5 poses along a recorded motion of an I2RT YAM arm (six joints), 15 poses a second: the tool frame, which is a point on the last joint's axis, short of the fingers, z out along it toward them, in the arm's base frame.
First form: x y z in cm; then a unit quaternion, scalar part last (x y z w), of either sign.
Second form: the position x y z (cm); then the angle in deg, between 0 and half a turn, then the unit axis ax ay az. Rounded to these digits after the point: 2 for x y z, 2 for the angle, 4 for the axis.
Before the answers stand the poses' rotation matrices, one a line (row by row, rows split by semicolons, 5 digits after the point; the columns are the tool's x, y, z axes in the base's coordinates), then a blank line. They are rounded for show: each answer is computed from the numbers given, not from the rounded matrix.
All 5 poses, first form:
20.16, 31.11, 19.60, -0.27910, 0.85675, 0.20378, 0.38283
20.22, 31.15, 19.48, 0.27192, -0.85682, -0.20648, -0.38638
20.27, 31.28, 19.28, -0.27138, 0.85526, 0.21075, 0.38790
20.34, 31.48, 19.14, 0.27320, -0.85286, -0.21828, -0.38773
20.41, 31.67, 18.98, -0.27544, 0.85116, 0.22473, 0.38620
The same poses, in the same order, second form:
-0.55109 -0.63426 0.54223; -0.32221 0.76115 0.56287; -0.76973 0.13548 -0.62383
-0.55354 -0.62553 0.54982; -0.30641 0.76685 0.56396; -0.77440 0.14370 -0.61615
-0.55177 -0.62770 0.54912; -0.30070 0.76387 0.57103; -0.77790 0.14996 -0.61024
-0.55005 -0.63528 0.54210; -0.29674 0.75543 0.58419; -0.78064 0.16047 -0.60403
-0.54996 -0.64247 0.53364; -0.29531 0.74726 0.59532; -0.78124 0.16981 -0.60069

20.16, 31.11, 19.60, 134.98, -0.3021, 0.9274, 0.2206
20.22, 31.15, 19.48, 134.54, -0.2948, 0.9290, 0.2239
20.27, 31.28, 19.28, 134.35, -0.2944, 0.9279, 0.2287
20.34, 31.48, 19.14, 134.37, -0.2964, 0.9252, 0.2368
20.41, 31.67, 18.98, 134.56, -0.2986, 0.9228, 0.2436

